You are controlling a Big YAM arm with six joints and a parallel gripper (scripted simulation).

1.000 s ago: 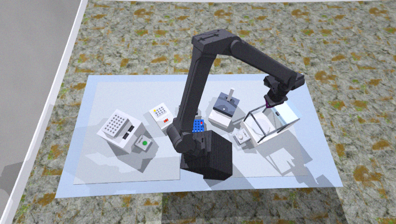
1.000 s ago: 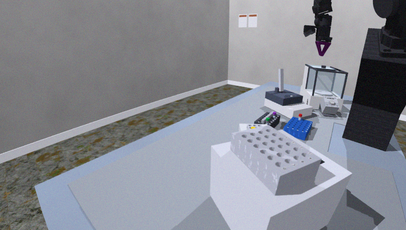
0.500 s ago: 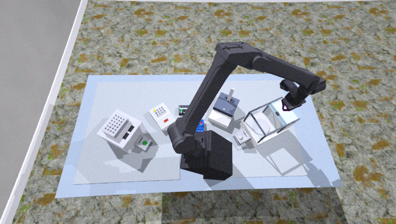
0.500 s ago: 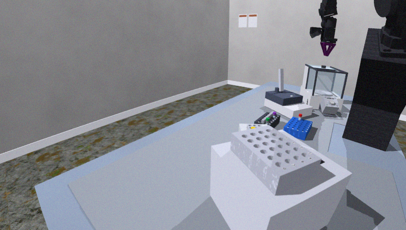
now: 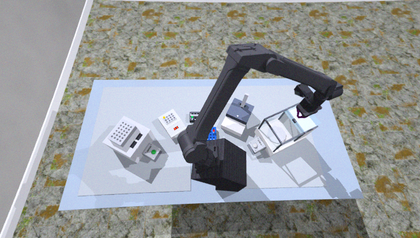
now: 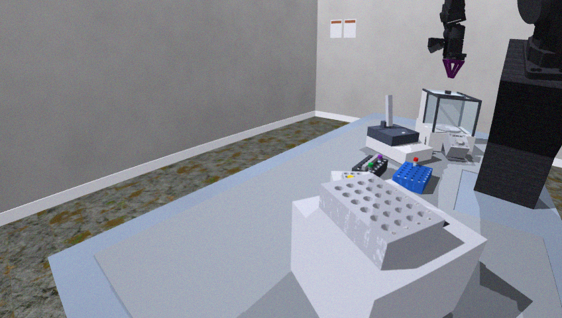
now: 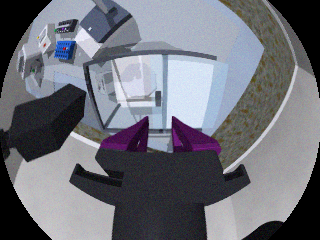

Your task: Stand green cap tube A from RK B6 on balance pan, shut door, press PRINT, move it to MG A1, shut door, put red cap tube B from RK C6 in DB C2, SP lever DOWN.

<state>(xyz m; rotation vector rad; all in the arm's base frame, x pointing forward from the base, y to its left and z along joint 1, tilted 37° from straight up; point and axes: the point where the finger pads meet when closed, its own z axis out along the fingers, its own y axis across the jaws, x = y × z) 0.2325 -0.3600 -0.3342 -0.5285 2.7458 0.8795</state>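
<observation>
The balance door lies 1 cm ahead of my hand, 2 cm to the right of it and 7 cm below it. Also, from my hand: white print key 8 cm behind, 20 cm to the left, 21 cm below; SP lever 18 cm ahead, 24 cm to the left, 14 cm below; round pan 2 cm behind, 6 cm to the left, 20 cm below.
</observation>
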